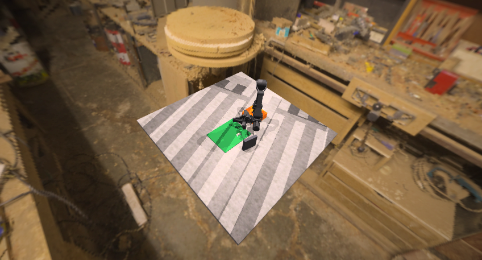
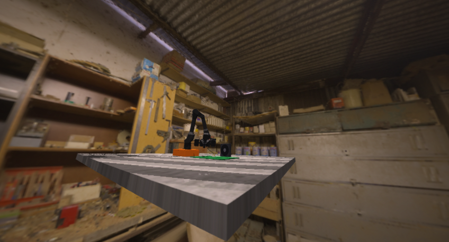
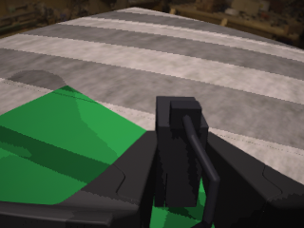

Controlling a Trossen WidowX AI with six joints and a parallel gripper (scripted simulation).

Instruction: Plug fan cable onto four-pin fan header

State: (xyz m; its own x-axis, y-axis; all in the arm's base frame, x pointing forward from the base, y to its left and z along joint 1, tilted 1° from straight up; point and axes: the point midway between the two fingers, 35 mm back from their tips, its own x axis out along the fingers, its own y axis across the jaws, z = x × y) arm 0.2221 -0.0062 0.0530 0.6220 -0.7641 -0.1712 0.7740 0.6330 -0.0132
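Now: gripper tip 4 cm short of the white fan header, 9 cm to the right of it and 10 cm above it. Round my gripper tip: pale header key 4 cm ahead, 9 cm to the left, 9 cm below; then green board 9 cm ahead, 3 cm to the left, 11 cm below; then black fan plug 1 cm below.
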